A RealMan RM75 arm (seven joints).
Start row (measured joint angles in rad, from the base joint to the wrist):
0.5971 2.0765 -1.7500 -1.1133 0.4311 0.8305 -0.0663
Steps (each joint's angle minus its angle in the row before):
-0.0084 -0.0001 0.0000 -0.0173 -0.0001 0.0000 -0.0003
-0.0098 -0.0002 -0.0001 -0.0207 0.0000 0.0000 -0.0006
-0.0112 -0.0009 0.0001 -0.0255 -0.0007 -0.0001 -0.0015
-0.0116 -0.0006 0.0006 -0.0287 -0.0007 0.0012 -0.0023
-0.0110 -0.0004 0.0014 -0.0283 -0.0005 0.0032 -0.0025
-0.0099 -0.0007 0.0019 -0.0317 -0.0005 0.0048 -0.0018
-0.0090 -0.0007 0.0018 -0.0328 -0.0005 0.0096 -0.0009
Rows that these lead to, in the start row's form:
0.5887 2.0764 -1.7500 -1.1306 0.4310 0.8305 -0.0666
0.5789 2.0762 -1.7501 -1.1513 0.4310 0.8305 -0.0672
0.5677 2.0753 -1.7500 -1.1768 0.4303 0.8304 -0.0687
0.5561 2.0747 -1.7494 -1.2055 0.4296 0.8316 -0.0710
0.5451 2.0743 -1.7480 -1.2338 0.4291 0.8348 -0.0735
0.5352 2.0736 -1.7461 -1.2655 0.4286 0.8396 -0.0753
0.5262 2.0729 -1.7443 -1.2983 0.4281 0.8492 -0.0762

